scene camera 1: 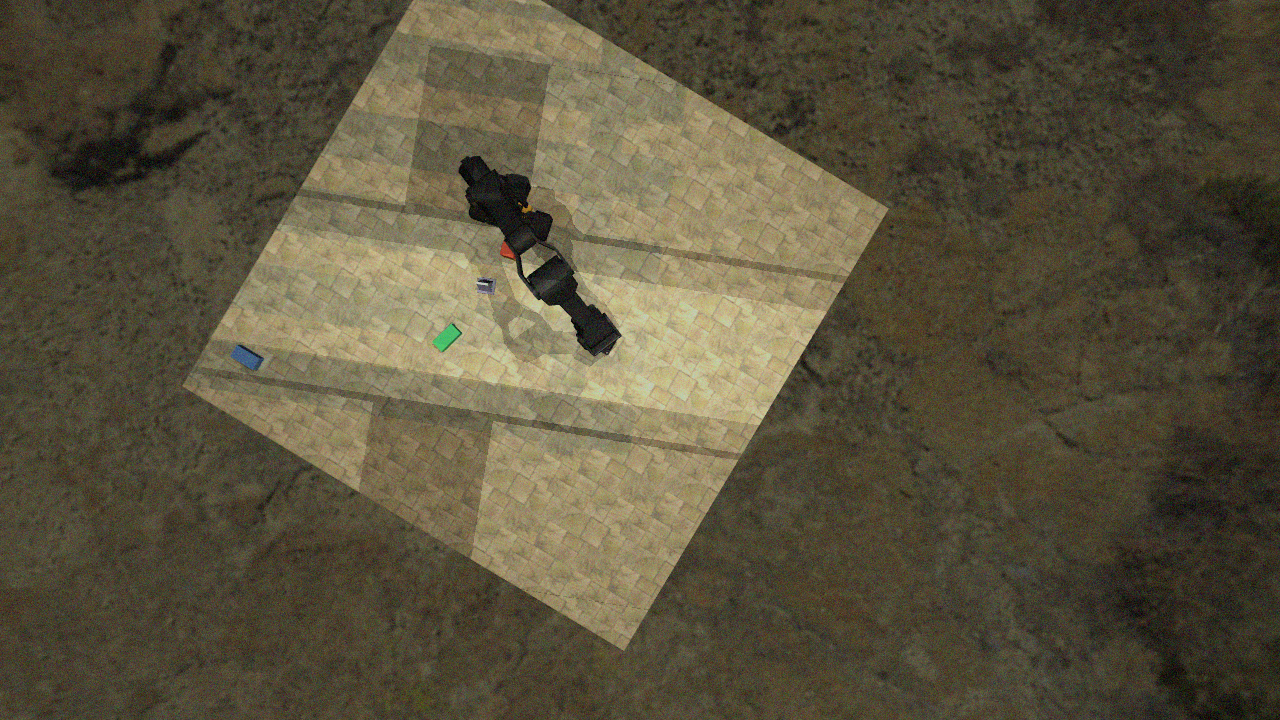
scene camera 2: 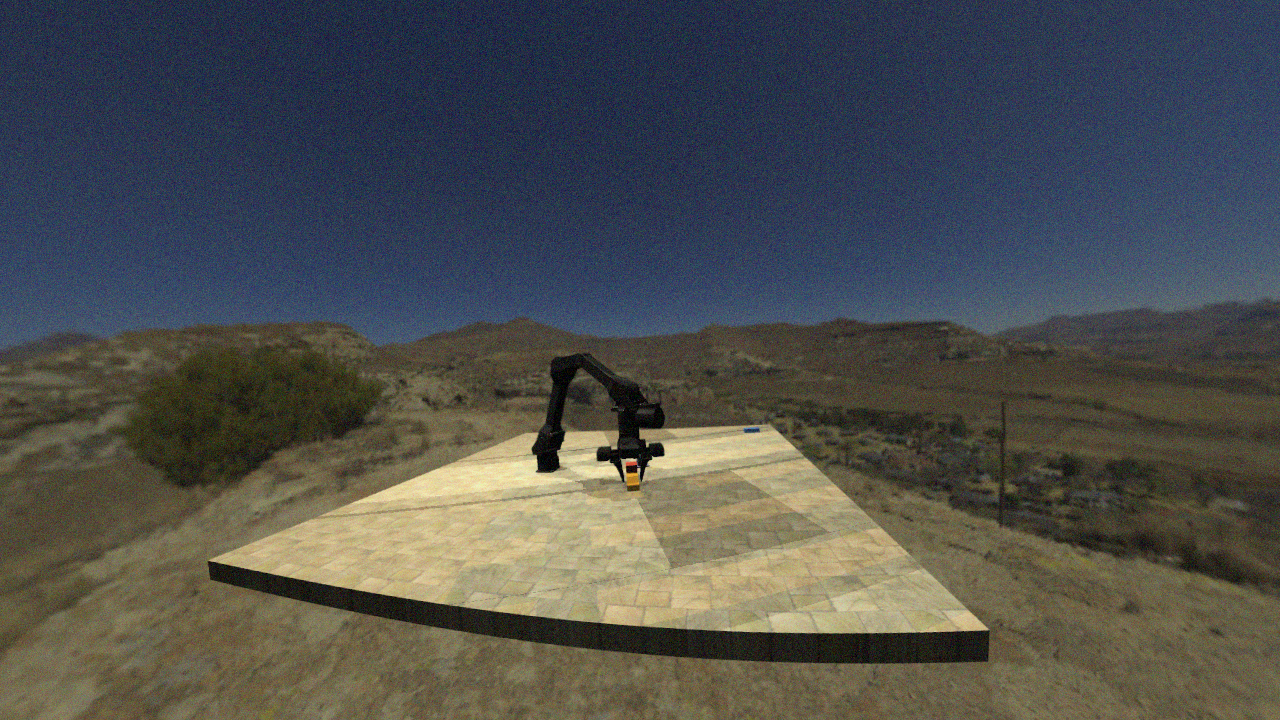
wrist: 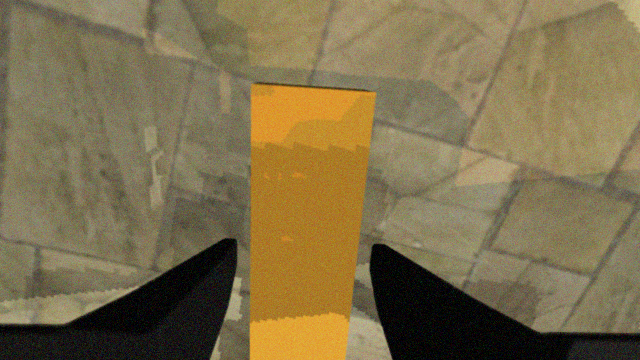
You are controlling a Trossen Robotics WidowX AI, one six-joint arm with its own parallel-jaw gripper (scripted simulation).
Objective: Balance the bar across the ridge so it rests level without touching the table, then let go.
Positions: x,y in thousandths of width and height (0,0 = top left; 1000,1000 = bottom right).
gripper: scene camera 1 406,315; scene camera 2 494,669; wrist 476,704
